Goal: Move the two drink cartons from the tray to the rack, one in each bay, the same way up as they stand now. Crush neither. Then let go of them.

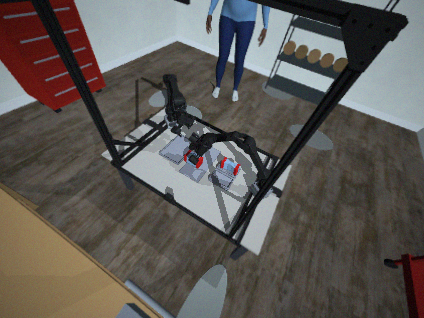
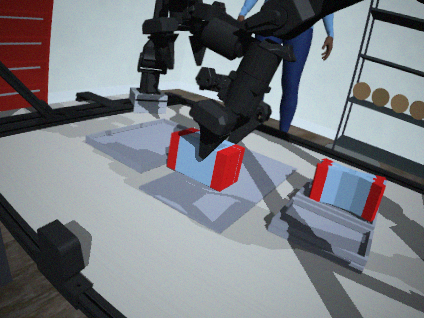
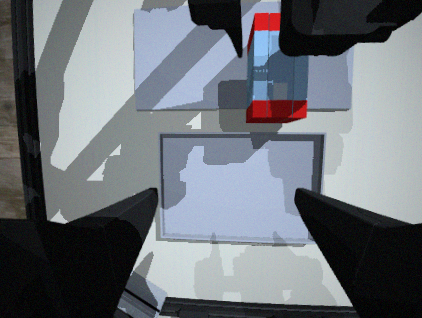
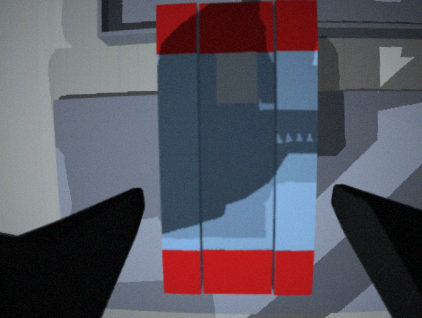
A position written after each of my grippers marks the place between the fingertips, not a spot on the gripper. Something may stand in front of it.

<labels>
My left gripper [image 2: 185,67] is open, with nothing in its grasp. My right gripper [image 2: 216,151] is open, with nothing in its grasp.
</labels>
